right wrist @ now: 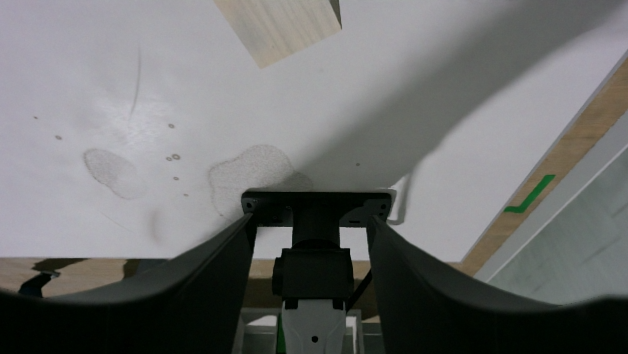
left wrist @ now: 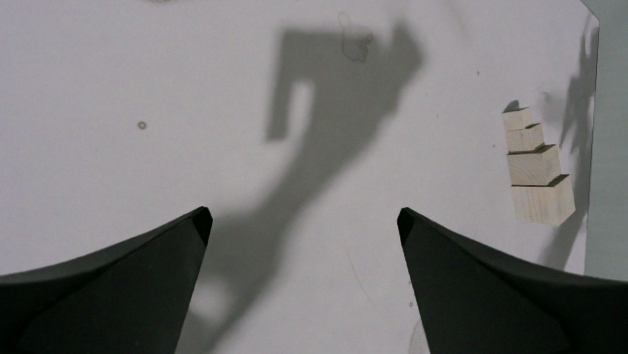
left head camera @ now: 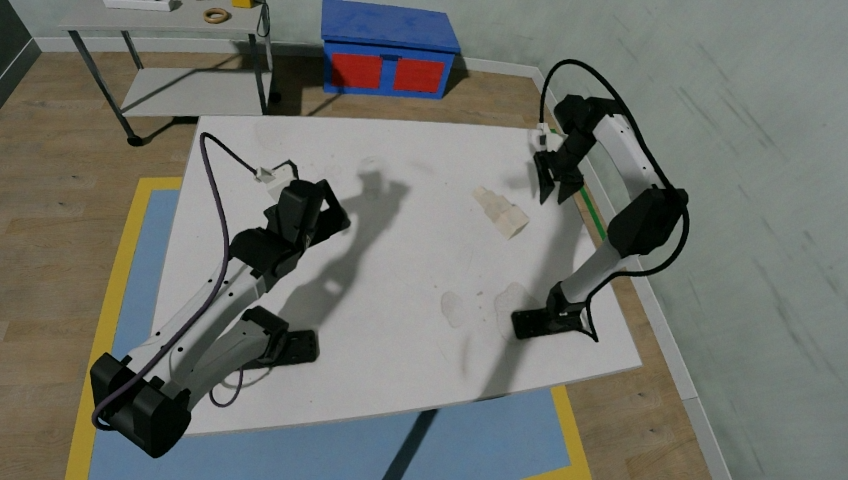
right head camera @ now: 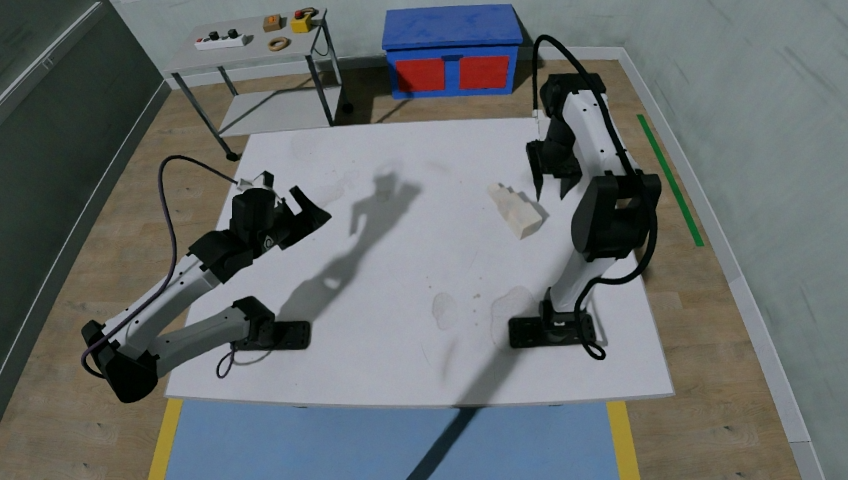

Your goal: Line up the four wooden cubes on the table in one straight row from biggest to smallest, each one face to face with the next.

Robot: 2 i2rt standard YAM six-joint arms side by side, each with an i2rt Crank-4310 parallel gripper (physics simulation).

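Frame: origin at the left arm's base, x down, y right, z back, level; centimetres.
Seen in the pictures: left gripper, fingertip midpoint: [left wrist: 305, 212] [left head camera: 327, 221] [right head camera: 317, 223]; right gripper, fingertip midpoint: [right wrist: 311, 219] [left head camera: 549, 203] [right head camera: 549, 199]; left arm's base at its link origin: [left head camera: 268, 351] [right head camera: 270, 336]; right arm's base at its link origin: [right wrist: 316, 207] [left head camera: 546, 321] [right head camera: 551, 331].
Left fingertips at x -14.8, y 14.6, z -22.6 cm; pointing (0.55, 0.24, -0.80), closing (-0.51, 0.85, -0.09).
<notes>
Pixels of each thing's middle, then the offset from my left fingertips to it. Level surfaces: height alone.
- second biggest at the middle of its body: [left wrist: 533, 165] [right head camera: 511, 207] [left head camera: 498, 209] dx +12.2, dy +48.9, dz -9.3 cm
- second smallest at the middle of its body: [left wrist: 524, 138] [right head camera: 502, 197] [left head camera: 487, 200] dx +12.9, dy +47.1, dz -13.4 cm
- white table at its surface level: dx +14.8 cm
Four wooden cubes stand in one row, biggest to smallest: the biggest [left head camera: 512, 222] [right head camera: 526, 222] [left wrist: 540, 204] [right wrist: 282, 30], the second biggest [left wrist: 530, 168], the second smallest [left wrist: 522, 140] and the smallest [left head camera: 480, 193] [right head camera: 495, 190] [left wrist: 516, 120]. In the left wrist view neighbours sit face to face with thin dark seams; small gaps cannot be judged. Their left sides are nearly flush there and their right sides are stepped. My right gripper [left head camera: 551, 202] [right head camera: 550, 198] [right wrist: 311, 219] is open, above and right of the row. My left gripper [right head camera: 311, 203] [left wrist: 305, 212] is open, far left of it.
The white table [left head camera: 380, 380] [right head camera: 380, 374] carries both arm bases. The right arm's base [left head camera: 531, 324] [right head camera: 526, 333] [right wrist: 270, 200] is in front of the row. A grey cart [right head camera: 238, 54] and a blue chest [left head camera: 389, 26] [right head camera: 452, 26] stand behind the table.
</notes>
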